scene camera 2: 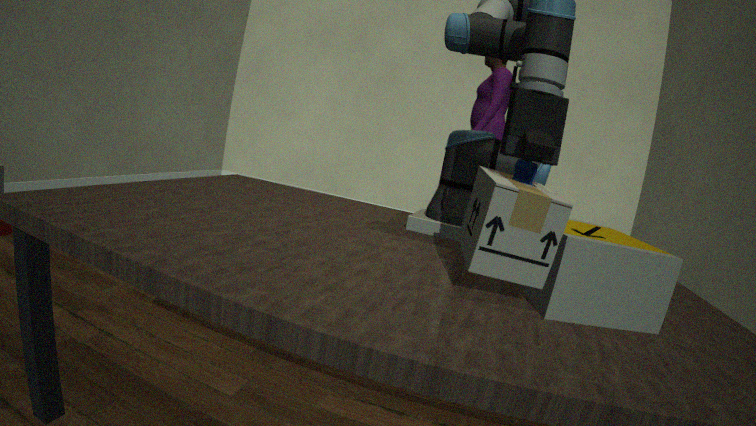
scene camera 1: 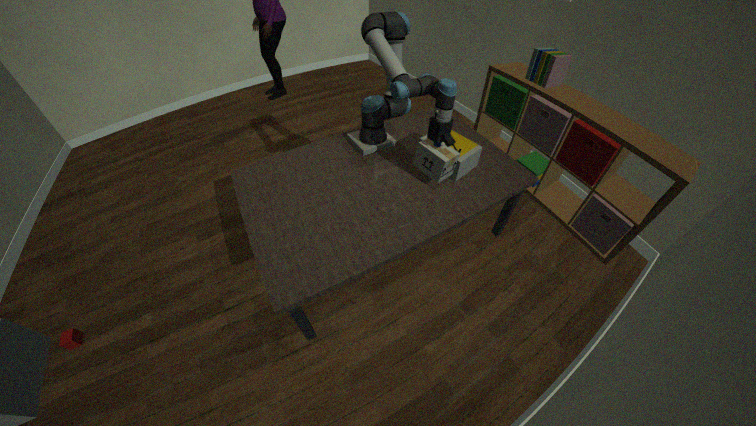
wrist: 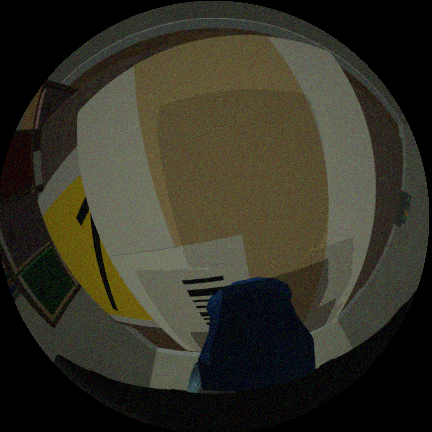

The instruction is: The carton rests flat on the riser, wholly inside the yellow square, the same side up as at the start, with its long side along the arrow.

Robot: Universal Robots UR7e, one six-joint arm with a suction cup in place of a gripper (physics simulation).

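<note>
The white carton, with tan tape on top, hangs low over the table, beside the riser. Its printed arrows point up; it looks slightly tilted in scene camera 2. My suction gripper is shut on the carton's top. The yellow square covers the riser's top. Its black arrow runs roughly along the carton's long side in the wrist view. Whether carton and riser touch is unclear.
The table carries the robot base behind the carton. A shelf unit with bins and books stands past the table's right end. A person stands behind the robot.
</note>
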